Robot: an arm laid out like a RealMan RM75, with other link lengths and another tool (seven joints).
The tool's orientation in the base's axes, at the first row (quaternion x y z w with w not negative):
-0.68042, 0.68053, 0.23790, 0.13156
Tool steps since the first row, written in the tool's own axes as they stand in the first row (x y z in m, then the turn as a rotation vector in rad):
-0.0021, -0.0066, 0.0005, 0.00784, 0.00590, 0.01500
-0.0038, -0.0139, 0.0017, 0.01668, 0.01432, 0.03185
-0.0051, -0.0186, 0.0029, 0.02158, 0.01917, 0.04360
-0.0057, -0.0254, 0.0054, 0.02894, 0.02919, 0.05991
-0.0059, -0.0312, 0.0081, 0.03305, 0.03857, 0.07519
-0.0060, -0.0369, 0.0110, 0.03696, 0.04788, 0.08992
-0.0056, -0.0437, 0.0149, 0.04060, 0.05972, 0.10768
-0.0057, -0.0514, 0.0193, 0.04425, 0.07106, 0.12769
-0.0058, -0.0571, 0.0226, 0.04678, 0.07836, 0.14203
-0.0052, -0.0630, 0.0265, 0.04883, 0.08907, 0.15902
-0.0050, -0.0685, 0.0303, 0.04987, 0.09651, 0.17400
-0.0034, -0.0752, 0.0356, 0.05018, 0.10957, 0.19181
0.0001, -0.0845, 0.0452, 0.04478, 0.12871, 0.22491
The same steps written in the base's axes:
0.0065, 0.0023, -0.0003, -0.00831, 0.00054, -0.01587
0.0136, 0.0047, -0.0016, -0.01942, 0.00105, -0.03346
0.0182, 0.0066, -0.0026, -0.02611, 0.00254, -0.04523
0.0246, 0.0086, -0.0054, -0.03867, 0.00399, -0.06138
0.0299, 0.0104, -0.0085, -0.05032, 0.00776, -0.07511
0.0351, 0.0122, -0.0117, -0.06181, 0.01143, -0.08828
0.0413, 0.0140, -0.0162, -0.07623, 0.01675, -0.10353
0.0483, 0.0166, -0.0210, -0.09048, 0.02322, -0.12078
0.0534, 0.0186, -0.0246, -0.09987, 0.02796, -0.13321
0.0587, 0.0203, -0.0291, -0.11300, 0.03431, -0.14717
0.0635, 0.0222, -0.0332, -0.12256, 0.04065, -0.15938
0.0693, 0.0238, -0.0395, -0.13806, 0.04883, -0.17283
0.0770, 0.0259, -0.0508, -0.16156, 0.06939, -0.19555

